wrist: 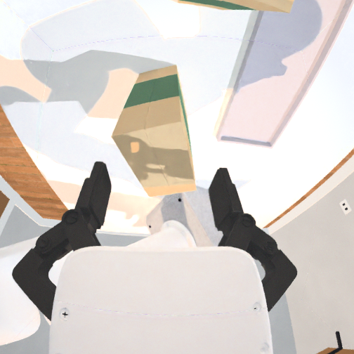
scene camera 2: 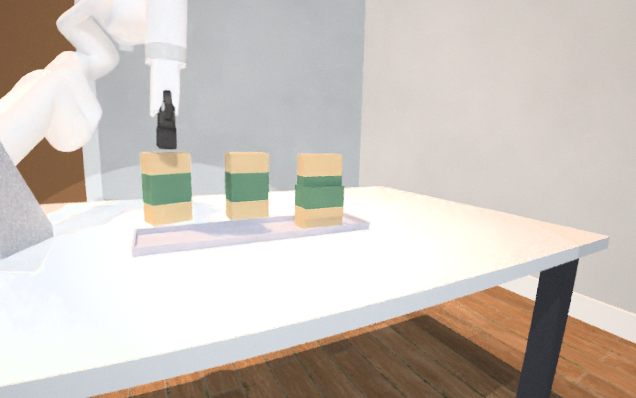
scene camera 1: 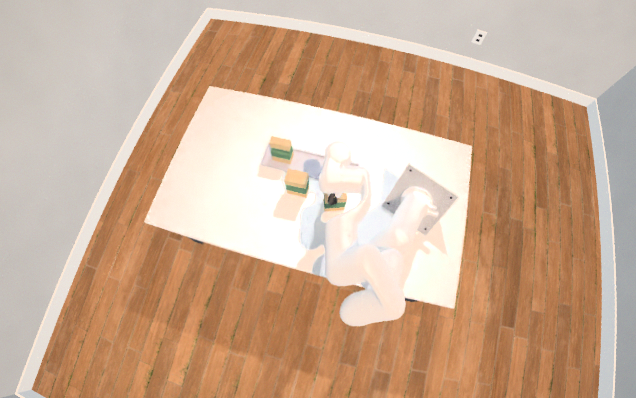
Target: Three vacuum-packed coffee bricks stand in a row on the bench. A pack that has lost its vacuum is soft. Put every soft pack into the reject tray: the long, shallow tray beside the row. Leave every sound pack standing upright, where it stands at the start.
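Frame: origin at the arm's base, x ahead, y left, z up, level; metres.
Seen in the pictures: gripper, fingertip midpoint: (scene camera 2: pixel 166 147); arm's base, origin of the base link: (scene camera 1: pixel 417 201).
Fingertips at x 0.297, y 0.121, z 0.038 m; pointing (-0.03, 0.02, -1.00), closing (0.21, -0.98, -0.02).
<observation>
Offsets run from my fingertips to a thing's top centre. Level surfaces: height alone.
Three tan packs with green bands stand upright. The pack nearest the arm's base (scene camera 1: pixel 341 205) (scene camera 2: pixel 167 189) (wrist: pixel 152 117) and the middle pack {0.160 m ahead, 0.007 m left, 0.010 m down} (scene camera 1: pixel 297 183) (scene camera 2: pixel 247 186) (wrist: pixel 272 4) stand on the bench. The far pack {0.292 m ahead, 0.100 m right, 0.007 m down} (scene camera 1: pixel 281 151) (scene camera 2: pixel 319 196) stands in the far end of the long, shallow pale tray {0.172 m ahead, 0.119 m right, 0.136 m down} (scene camera 1: pixel 298 159) (scene camera 2: pixel 200 242) (wrist: pixel 260 117); its lower part looks wider than its top, with a step in the green band. My gripper (scene camera 1: pixel 332 199) (scene camera 2: pixel 166 146) (wrist: pixel 161 175) is open and empty, just above the pack nearest the base. Softness cannot be told by sight.
The arm's grey base plate (scene camera 1: pixel 397 187) (scene camera 2: pixel 22 220) is bolted to the white bench {0.150 m down} (scene camera 1: pixel 215 165) (scene camera 2: pixel 300 285). The middle pack stands between the other two packs in scene camera 2. The arm's folded links hide part of the tray in scene camera 1.
</observation>
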